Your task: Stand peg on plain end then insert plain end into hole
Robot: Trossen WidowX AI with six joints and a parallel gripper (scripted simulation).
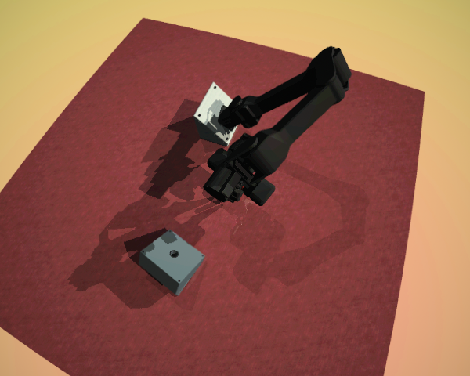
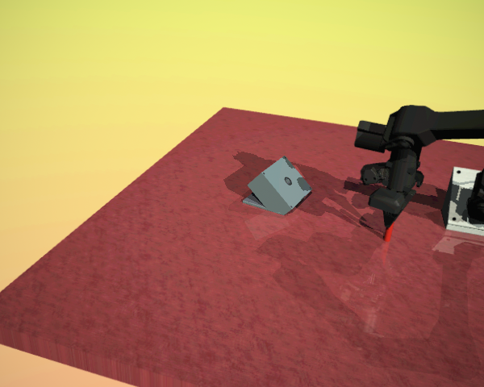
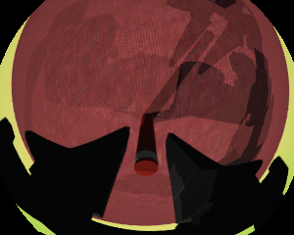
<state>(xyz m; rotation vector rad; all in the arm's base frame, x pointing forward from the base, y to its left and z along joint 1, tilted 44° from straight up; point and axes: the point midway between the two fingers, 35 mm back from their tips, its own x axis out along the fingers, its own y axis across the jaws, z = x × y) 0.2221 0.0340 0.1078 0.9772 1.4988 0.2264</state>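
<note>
The grey sloped panel is 25 cm ahead of my gripper tip and 13 cm to the right of it. Also, from my gripper tip: red peg: 2 cm above.
</note>
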